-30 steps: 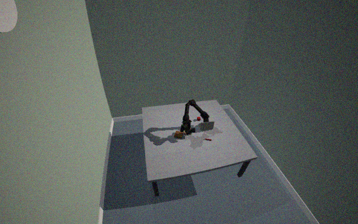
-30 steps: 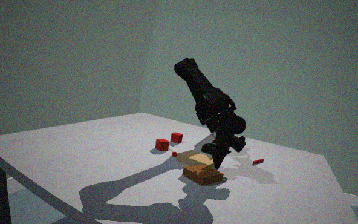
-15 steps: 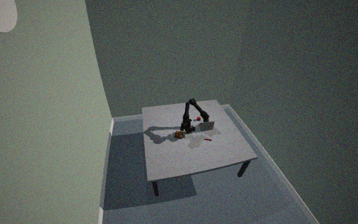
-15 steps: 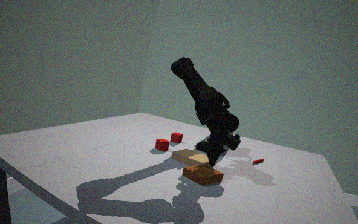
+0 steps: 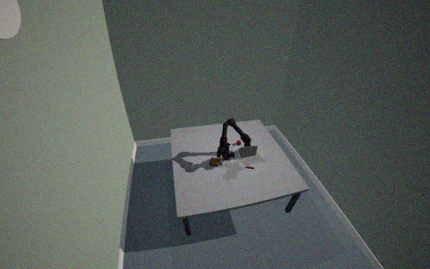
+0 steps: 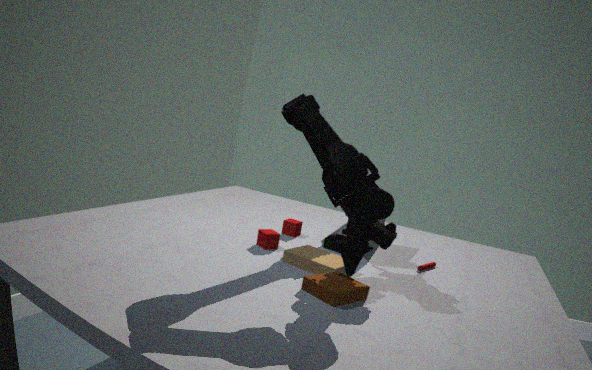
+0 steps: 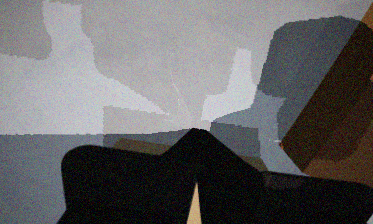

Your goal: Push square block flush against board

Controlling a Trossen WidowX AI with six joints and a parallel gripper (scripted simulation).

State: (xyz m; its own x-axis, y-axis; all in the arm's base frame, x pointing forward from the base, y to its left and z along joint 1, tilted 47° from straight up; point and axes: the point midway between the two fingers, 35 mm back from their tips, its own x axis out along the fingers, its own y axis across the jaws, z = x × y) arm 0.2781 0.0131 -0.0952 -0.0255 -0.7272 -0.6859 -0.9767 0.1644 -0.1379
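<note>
The tan board lies 8 cm to the right of my gripper tip, 2 cm behind it and 1 cm above it. Round my gripper tip: tiny red piece (16 cm to the right, 2 cm behind); brown square block (12 cm ahead, 1 cm to the left, 1 cm above); red stick (24 cm behind, 15 cm to the left).
</note>
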